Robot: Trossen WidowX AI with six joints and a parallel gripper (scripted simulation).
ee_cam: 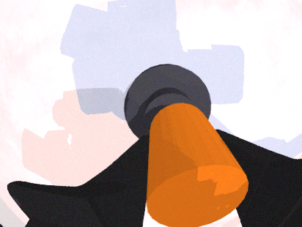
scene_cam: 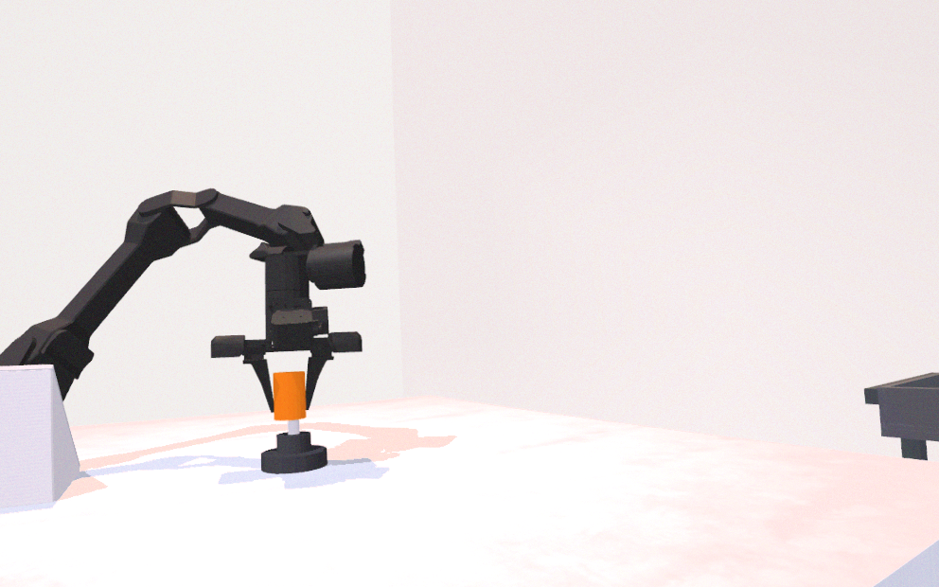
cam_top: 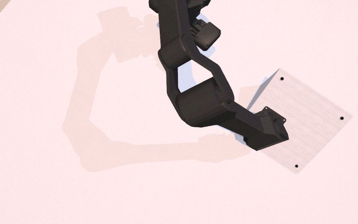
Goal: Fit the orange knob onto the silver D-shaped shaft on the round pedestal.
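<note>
Now: the dark round pedestal 4 cm below my gripper tip. Round my gripper tip: orange knob 3 cm above.
</note>
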